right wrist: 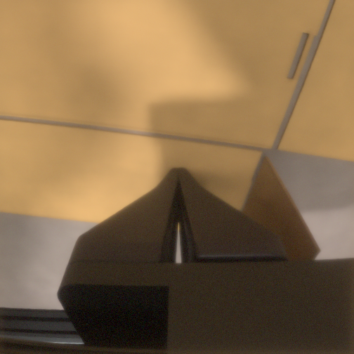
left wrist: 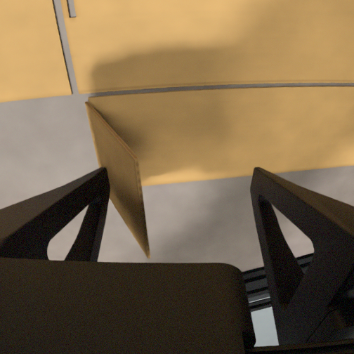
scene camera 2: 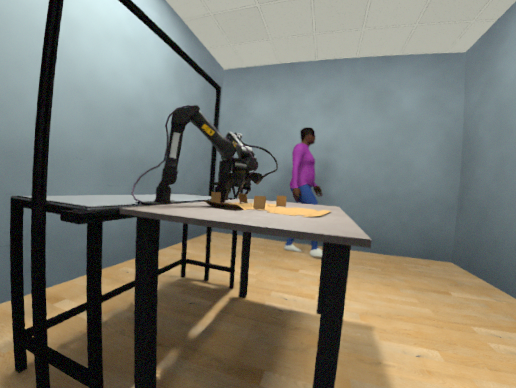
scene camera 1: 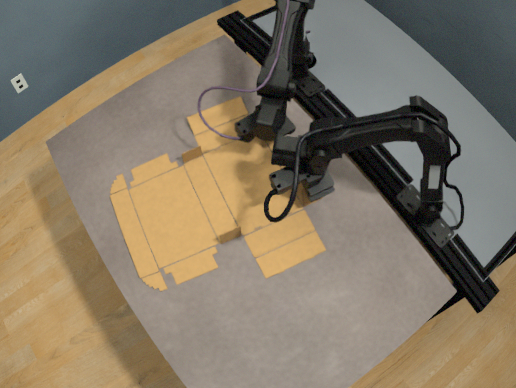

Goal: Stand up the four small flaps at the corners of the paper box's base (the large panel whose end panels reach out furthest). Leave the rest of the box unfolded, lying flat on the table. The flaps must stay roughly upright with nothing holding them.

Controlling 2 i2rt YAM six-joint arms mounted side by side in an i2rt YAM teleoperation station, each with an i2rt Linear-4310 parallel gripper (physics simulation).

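Where they show: left gripper, fingertip midpoint: (scene camera 2: 238, 198); left arm's base, link origin: (scene camera 1: 425, 216); right arm's base, link origin: (scene camera 2: 162, 203) (scene camera 1: 297, 73).
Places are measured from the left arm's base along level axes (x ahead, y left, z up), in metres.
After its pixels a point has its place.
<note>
The paper box's base (scene camera 1: 227, 170) {y -0.435, x 0.344, z 0.017 m} (left wrist: 300, 45) (right wrist: 75, 65) lies flat. Two small flaps (scene camera 1: 192, 154) {y -0.517, x 0.397, z 0.047 m} (scene camera 1: 229, 234) {y -0.275, x 0.453, z 0.056 m} stand upright on the side away from the arms. Near the left gripper, a corner flap (left wrist: 120, 182) is raised and leans inward, with one finger beside its outer face. My left gripper (left wrist: 179, 177) is open, its fingers wide apart, and the flap is not pinched. My right gripper (right wrist: 178, 178) is shut and empty, low over the narrow side panel. A raised corner flap (right wrist: 280, 215) stands beside it, partly hidden by the gripper. Four raised flaps show in scene camera 2.
The end panels (scene camera 1: 217, 116) {y -0.588, x 0.269, z 0.028 m} (scene camera 1: 287, 247) {y -0.175, x 0.356, z 0.017 m} and the big lid panel (scene camera 1: 172, 215) {y -0.418, x 0.532, z 0.017 m} lie flat on the grey table (scene camera 1: 320, 325) {y 0.034, x 0.420, z 0.016 m}. The two arms are close together over the base. A black rail (scene camera 1: 472, 290) {y 0.259, x 0.038, z 0.005 m} runs behind them. A person (scene camera 2: 303, 167) is beyond the table.
</note>
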